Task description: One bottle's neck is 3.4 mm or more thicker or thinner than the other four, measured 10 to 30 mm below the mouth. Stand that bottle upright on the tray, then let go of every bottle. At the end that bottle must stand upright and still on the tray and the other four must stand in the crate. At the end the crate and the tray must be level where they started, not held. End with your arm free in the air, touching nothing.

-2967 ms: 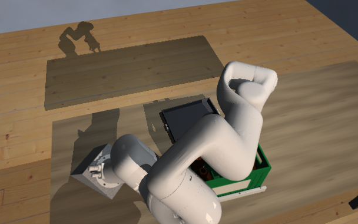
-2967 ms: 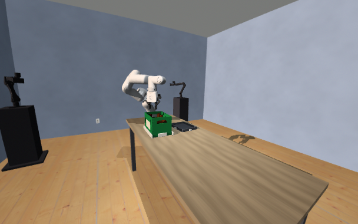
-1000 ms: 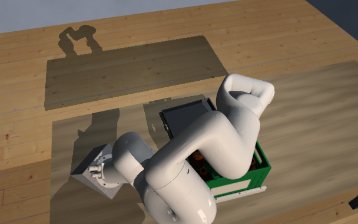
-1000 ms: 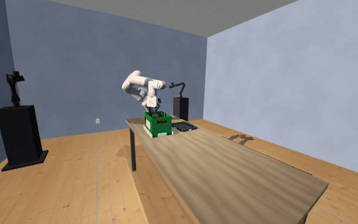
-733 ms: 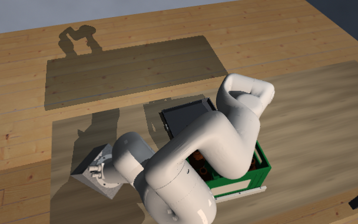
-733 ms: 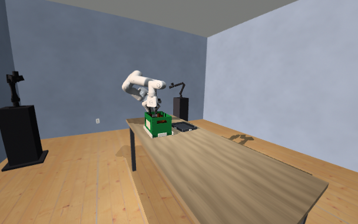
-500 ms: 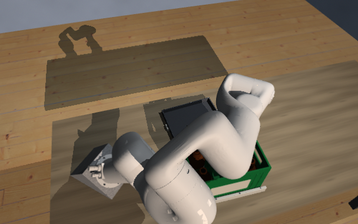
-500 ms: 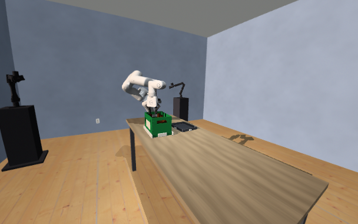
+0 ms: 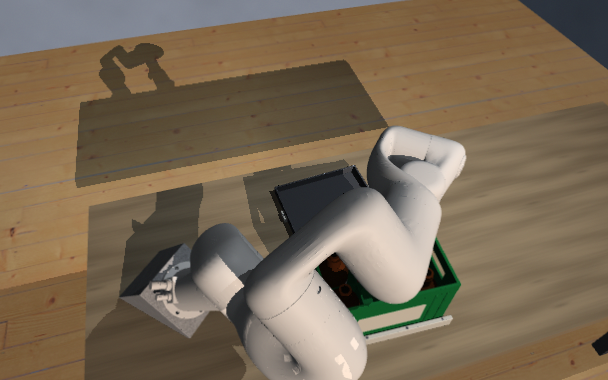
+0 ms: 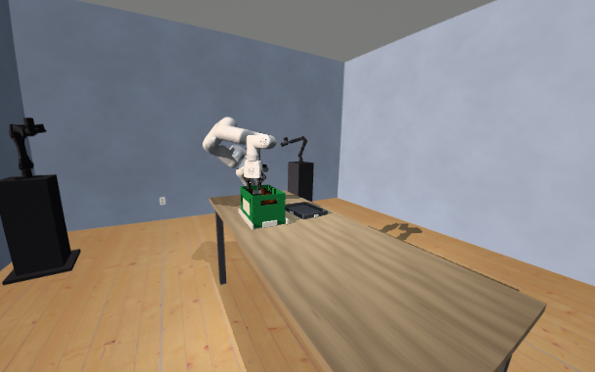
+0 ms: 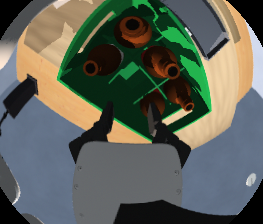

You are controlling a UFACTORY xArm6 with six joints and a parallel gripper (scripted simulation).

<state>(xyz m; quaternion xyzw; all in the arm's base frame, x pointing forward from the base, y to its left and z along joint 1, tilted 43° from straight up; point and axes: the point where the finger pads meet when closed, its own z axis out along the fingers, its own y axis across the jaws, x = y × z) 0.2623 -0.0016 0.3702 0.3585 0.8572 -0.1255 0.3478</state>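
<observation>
My gripper is now 11 cm above the green crate, 4 cm to the right of it and 1 cm short of it. Round my hand: dark tray (34 cm to the left, 18 cm below, 4 cm ahead).
</observation>
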